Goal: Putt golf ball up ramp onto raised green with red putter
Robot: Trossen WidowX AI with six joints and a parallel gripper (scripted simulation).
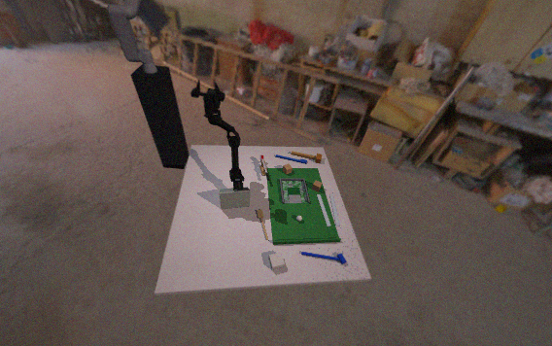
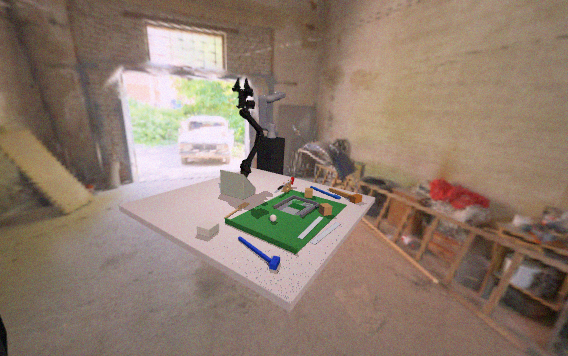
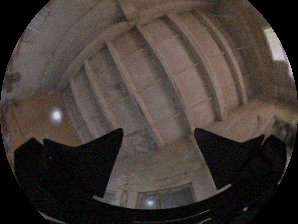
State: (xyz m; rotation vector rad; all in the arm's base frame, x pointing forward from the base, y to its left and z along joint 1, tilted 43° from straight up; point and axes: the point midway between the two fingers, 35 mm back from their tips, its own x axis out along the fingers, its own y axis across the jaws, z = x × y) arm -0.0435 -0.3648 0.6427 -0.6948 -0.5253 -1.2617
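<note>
My gripper tip is 790 mm above the red putter, 360 mm short of it and 150 mm to the right of it. From my gripper tip the other things lie so: green mat 850 mm below, 660 mm ahead, 130 mm to the right; white golf ball 820 mm below, 660 mm ahead, 310 mm to the right; white block 830 mm below, 640 mm to the right, 490 mm ahead.
</note>
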